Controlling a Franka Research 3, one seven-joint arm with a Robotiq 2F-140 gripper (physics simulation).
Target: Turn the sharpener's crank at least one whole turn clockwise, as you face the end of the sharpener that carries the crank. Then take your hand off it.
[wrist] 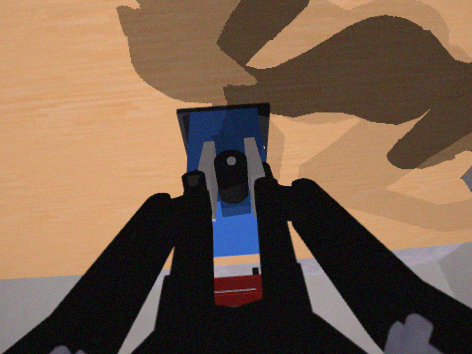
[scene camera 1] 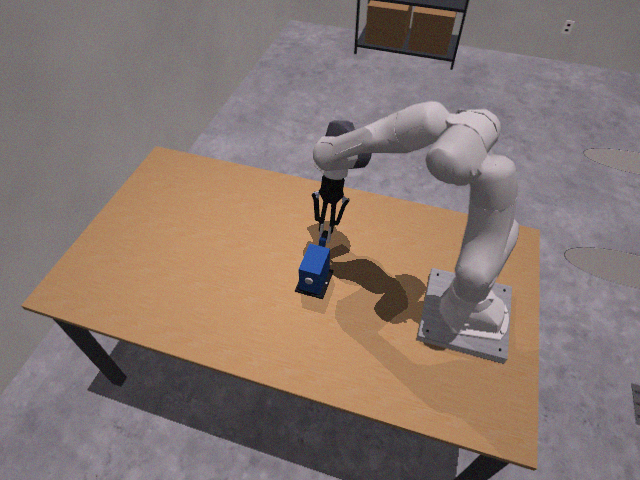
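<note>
The blue sharpener point(scene camera 1: 314, 259) point(wrist: 235, 237) stands upright on its dark base on the table point(scene camera 1: 206, 289). A small white round part shows on its front end in the scene view. The crank's black knob point(scene camera 1: 324, 235) point(wrist: 231, 175) is at the far end, above the level of the sharpener's top, with a bit of the blue crank arm below it. My gripper point(scene camera 1: 324, 233) point(wrist: 230, 156) points down and is shut on the crank's knob, with a grey fingertip on each side of it. The lower part of the crank is hidden behind the sharpener's body in the scene view.
The robot's base plate point(scene camera 1: 434, 310) stands on the right part of the table. A shelf unit point(scene camera 1: 408, 52) with brown boxes point(scene camera 1: 387, 25) stands on the floor at the back, beyond the table. Shadows of the arm fall on the table right of the sharpener.
</note>
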